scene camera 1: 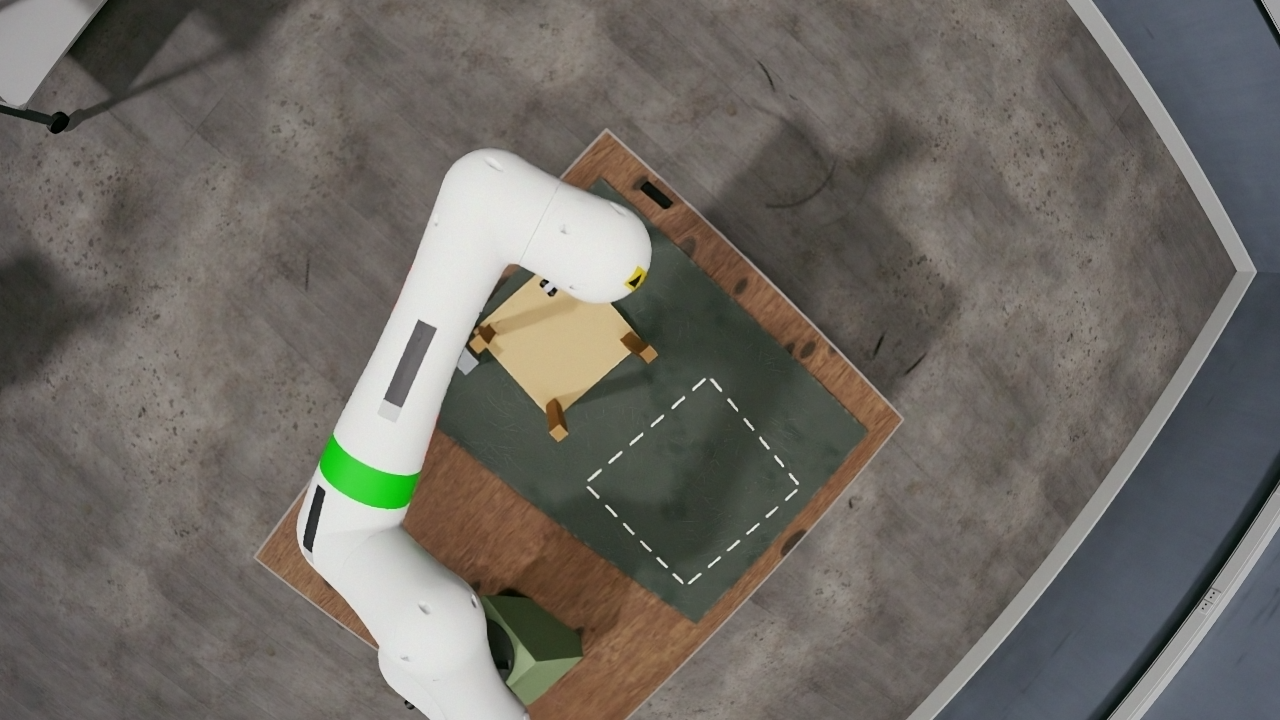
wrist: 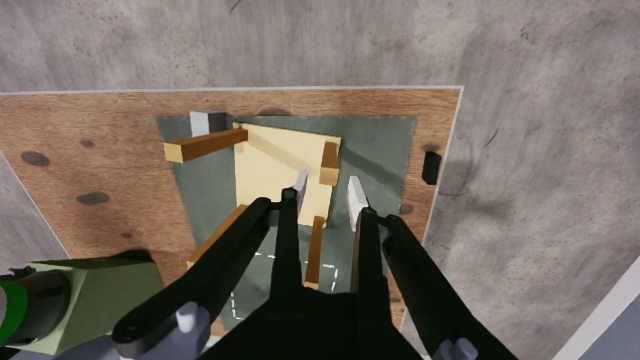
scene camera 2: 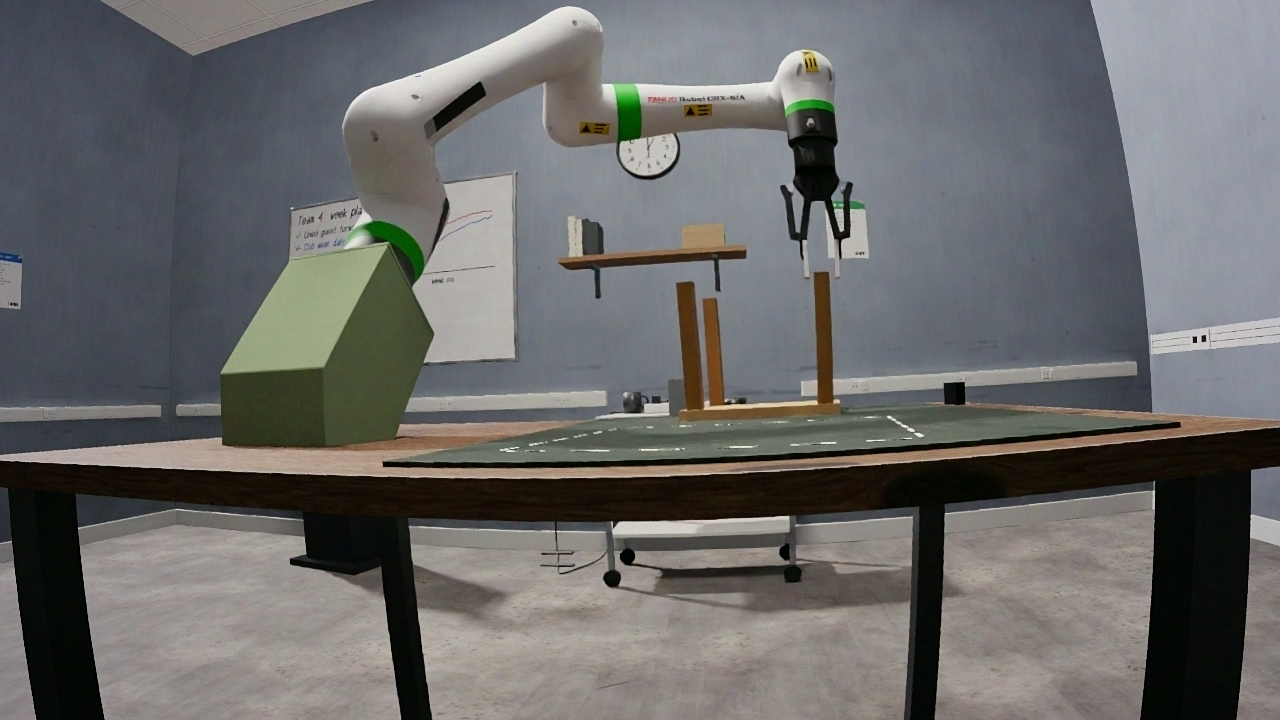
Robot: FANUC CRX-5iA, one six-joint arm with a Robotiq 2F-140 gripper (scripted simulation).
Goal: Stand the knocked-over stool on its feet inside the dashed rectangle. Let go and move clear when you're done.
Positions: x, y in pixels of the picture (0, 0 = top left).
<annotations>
wooden stool: scene camera 1; wrist; scene camera 2 695, 410
same spot on wooden stool: (scene camera 1: 557, 348) = (wrist: 276, 185)
</annotations>
